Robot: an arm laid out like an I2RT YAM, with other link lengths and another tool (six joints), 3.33 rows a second.
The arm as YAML. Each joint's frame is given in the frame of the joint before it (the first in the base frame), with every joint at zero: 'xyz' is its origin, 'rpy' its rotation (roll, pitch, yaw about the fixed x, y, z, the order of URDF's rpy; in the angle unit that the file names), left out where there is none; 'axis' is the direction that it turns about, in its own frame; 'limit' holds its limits. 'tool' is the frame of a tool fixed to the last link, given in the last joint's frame.
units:
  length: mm
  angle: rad
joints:
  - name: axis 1
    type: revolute
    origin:
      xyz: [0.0, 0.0, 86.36]
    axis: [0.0, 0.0, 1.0]
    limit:
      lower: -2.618
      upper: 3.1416
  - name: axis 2
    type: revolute
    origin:
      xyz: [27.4, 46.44, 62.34]
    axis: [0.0, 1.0, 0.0]
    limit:
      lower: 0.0
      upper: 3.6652
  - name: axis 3
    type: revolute
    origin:
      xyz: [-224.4, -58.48, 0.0]
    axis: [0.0, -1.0, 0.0]
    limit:
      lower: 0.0
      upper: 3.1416
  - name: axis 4
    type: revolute
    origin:
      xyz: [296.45, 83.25, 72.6]
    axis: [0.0, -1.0, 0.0]
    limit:
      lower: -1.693
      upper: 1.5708
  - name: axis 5
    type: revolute
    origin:
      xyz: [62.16, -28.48, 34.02]
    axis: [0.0, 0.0, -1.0]
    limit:
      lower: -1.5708
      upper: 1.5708
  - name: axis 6
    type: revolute
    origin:
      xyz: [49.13, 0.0, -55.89]
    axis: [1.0, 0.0, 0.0]
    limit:
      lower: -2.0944
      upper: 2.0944
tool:
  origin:
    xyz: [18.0, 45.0, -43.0]
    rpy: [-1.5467, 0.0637, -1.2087]
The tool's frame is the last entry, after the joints.
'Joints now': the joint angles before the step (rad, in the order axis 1, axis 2, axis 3, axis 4, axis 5, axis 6). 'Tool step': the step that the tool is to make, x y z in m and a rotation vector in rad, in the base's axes. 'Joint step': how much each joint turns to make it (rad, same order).
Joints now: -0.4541, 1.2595, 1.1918, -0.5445, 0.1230, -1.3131
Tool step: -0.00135, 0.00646, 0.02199, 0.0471, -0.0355, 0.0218
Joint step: 0.0001, -0.0047, 0.0752, -0.0721, -0.0509, 0.0353
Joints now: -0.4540, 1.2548, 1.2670, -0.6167, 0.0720, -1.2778
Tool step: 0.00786, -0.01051, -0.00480, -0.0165, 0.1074, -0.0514
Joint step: 0.0000, 0.1088, 0.0797, -0.0582, 0.0783, -0.0185
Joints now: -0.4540, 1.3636, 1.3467, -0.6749, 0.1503, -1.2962
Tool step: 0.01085, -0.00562, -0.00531, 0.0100, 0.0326, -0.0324
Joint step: 0.0015, 0.0766, 0.0537, -0.0138, 0.0291, 0.0183
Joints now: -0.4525, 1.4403, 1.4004, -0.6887, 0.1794, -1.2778
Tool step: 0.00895, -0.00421, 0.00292, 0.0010, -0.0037, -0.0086
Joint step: 0.0000, 0.0461, 0.0523, -0.0047, 0.0047, 0.0077
